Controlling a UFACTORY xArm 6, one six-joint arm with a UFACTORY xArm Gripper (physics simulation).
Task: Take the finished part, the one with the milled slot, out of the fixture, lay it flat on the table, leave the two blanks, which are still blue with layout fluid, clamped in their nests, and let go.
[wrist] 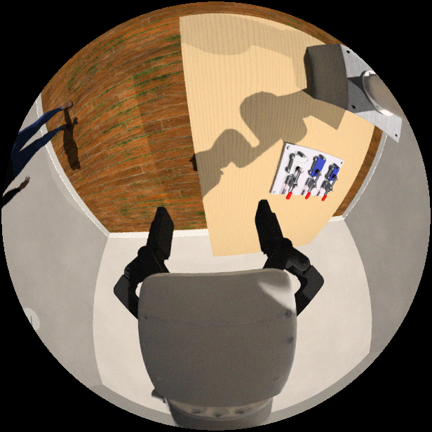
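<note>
The fixture [278,184] is a pale plate on the table [232,215], right of centre in the wrist view. The finished part [299,163], silvery white, sits in the nest nearest the plate's left edge; its slot is too small to make out. Two blue blanks [317,165] [334,172] sit in the other two nests. Each nest has a toggle clamp with a red handle; whether the clamp by the finished part presses on it is too small to tell. My gripper [212,212] is wide open and empty, well away from the fixture, with its fingers apart from all parts.
The robot's base [327,77] stands on the table at the upper right, on a metal plate [390,122]. The arm's shadow falls across the table. A brown plank floor [115,165] lies left of the table edge. A person's blue-clad legs [37,127] show at the far left.
</note>
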